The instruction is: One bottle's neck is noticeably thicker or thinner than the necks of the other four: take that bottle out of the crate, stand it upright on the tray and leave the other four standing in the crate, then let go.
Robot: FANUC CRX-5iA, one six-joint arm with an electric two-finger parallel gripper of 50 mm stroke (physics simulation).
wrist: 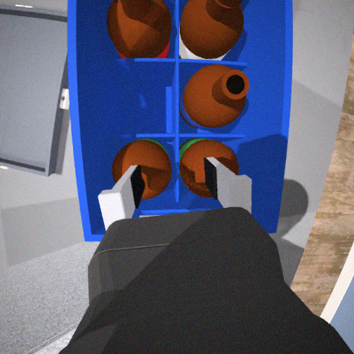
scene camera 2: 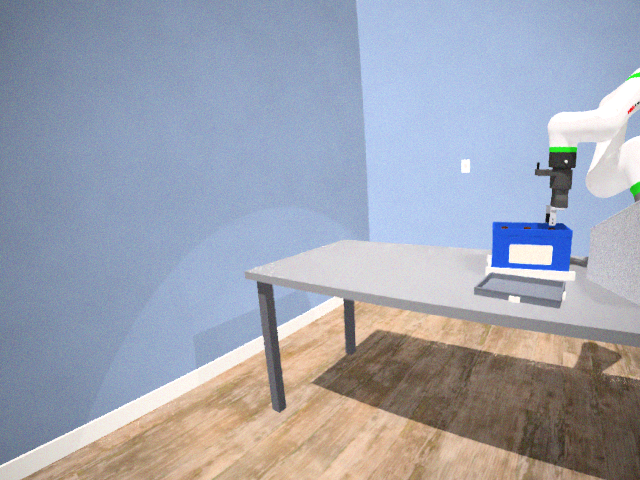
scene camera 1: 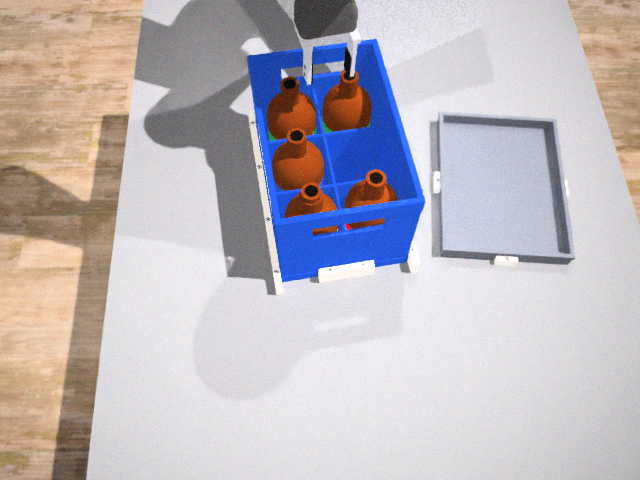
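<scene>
Five brown bottles stand in a blue six-compartment crate: back left, back right, middle left, front left and front right, by scene camera 1. The middle right compartment is empty. I cannot tell which neck differs. My gripper is wide open and empty, above the two back bottles; its right finger overlaps the back right neck in scene camera 1. The grey tray is empty.
A white strip runs along the crate's left side and a white block sits at its front. Small white blocks flank the tray, right of the crate. The white arm comes from the right in scene camera 2.
</scene>
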